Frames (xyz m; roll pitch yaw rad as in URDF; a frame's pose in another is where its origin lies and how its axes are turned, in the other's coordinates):
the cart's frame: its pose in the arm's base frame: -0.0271 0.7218 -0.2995 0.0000 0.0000 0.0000
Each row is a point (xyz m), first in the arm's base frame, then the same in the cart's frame.
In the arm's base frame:
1: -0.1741 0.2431 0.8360
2: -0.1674 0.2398 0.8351
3: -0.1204 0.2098 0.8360
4: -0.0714 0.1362 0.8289
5: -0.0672 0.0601 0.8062
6: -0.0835 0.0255 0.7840
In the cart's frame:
1: -0.1470 -0.4787 1.1355
2: -0.1403 -0.4820 1.1346
3: -0.0933 -0.5120 1.1355
4: -0.0443 -0.5856 1.1284
5: -0.0401 -0.6617 1.1057
6: -0.0564 -0.6963 1.0835

